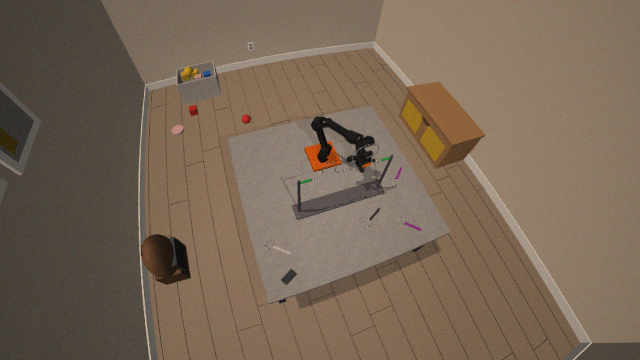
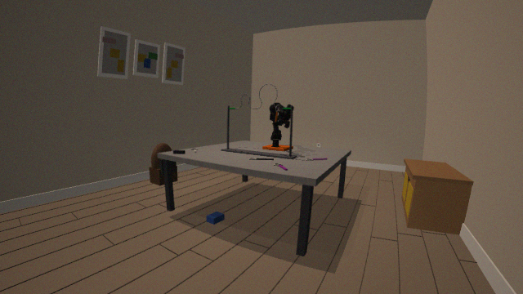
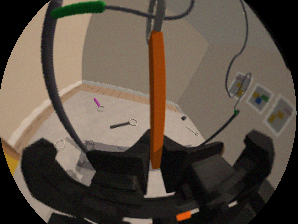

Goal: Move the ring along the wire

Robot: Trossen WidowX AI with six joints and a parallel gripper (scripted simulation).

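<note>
Now: gripper tip 8 cm below the ring with orange handle, 3 cm to the right of it and 1 cm short of it. Round my gripper tip: dark block 68 cm to the right, 31 cm ahead, 23 cm below.
</note>
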